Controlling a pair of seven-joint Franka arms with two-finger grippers.
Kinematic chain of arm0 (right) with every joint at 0, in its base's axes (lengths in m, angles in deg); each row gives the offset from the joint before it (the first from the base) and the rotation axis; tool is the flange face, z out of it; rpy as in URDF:
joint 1: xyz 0 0 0.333 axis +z
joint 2: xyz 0 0 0 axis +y
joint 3: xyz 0 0 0.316 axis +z
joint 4: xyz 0.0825 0 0 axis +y
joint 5: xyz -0.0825 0 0.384 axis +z
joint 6: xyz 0 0 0 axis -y
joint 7: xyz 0.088 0 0 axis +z
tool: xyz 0 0 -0.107 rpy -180 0 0
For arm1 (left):
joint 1: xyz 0 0 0.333 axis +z
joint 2: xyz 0 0 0 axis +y
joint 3: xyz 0 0 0.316 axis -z
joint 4: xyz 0.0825 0 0 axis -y
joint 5: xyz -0.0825 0 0.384 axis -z
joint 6: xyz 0 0 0 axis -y
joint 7: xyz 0.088 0 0 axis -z
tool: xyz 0 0 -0.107 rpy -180 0 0
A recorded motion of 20 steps. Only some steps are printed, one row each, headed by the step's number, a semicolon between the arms.
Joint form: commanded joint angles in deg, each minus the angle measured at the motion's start. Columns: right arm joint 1, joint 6, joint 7, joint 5, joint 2, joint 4, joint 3; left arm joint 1, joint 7, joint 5, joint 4, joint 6, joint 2, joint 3.
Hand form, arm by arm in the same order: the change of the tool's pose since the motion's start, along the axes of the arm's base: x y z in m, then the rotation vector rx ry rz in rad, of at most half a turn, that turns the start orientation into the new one. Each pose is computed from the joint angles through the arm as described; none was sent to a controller.
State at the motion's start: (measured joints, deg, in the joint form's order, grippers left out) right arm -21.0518 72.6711 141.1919 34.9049 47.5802 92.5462 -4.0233; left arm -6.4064 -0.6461 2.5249 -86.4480 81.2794 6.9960 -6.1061
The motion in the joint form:
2: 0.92 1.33 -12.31 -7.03 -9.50 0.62 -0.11; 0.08 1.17 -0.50 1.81 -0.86 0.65 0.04
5: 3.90 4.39 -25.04 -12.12 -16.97 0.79 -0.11; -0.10 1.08 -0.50 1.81 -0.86 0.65 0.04
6: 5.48 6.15 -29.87 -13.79 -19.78 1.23 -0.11; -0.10 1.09 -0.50 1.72 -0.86 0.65 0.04
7: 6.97 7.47 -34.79 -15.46 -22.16 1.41 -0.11; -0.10 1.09 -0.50 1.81 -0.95 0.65 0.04
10: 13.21 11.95 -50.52 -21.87 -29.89 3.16 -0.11; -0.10 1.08 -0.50 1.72 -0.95 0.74 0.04
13: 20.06 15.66 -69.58 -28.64 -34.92 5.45 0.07; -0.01 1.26 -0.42 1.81 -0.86 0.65 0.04
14: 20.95 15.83 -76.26 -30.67 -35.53 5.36 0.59; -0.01 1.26 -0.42 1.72 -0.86 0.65 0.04
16: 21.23 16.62 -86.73 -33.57 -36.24 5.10 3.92; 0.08 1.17 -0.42 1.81 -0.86 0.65 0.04
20: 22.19 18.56 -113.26 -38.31 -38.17 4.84 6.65; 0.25 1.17 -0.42 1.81 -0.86 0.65 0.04
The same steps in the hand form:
2: 0.0151 -0.0122 0.0840 -0.2608 0.0413 0.0097; 0.0028 0.0009 0.0068 0.0055 -0.0058 -0.0205
5: 0.0327 0.0012 0.1535 -0.5136 0.0572 -0.0290; 0.0028 -0.0009 0.0068 0.0058 -0.0058 -0.0221
6: 0.0385 0.0119 0.1780 -0.6054 0.0522 -0.0554; 0.0027 -0.0009 0.0061 0.0058 -0.0043 -0.0223
7: 0.0431 0.0223 0.2002 -0.6908 0.0531 -0.0855; 0.0026 -0.0009 0.0067 0.0058 -0.0043 -0.0223
10: 0.0498 0.0714 0.2656 -0.9542 0.0320 -0.1864; 0.0029 -0.0009 0.0051 0.0060 -0.0011 -0.0221
13: 0.0482 0.1288 0.3002 -1.2029 0.0555 -0.3373; 0.0028 -0.0001 0.0068 0.0038 -0.0059 -0.0236
14: 0.0481 0.1389 0.3068 -1.2763 0.0865 -0.4050; 0.0027 -0.0001 0.0061 0.0038 -0.0043 -0.0235
16: 0.0498 0.1677 0.3162 -1.3704 0.1104 -0.5067; 0.0028 0.0008 0.0068 0.0041 -0.0059 -0.0205
20: 0.0498 0.1949 0.3397 -1.5368 0.2384 -0.8901; 0.0028 0.0025 0.0068 0.0041 -0.0058 -0.0175

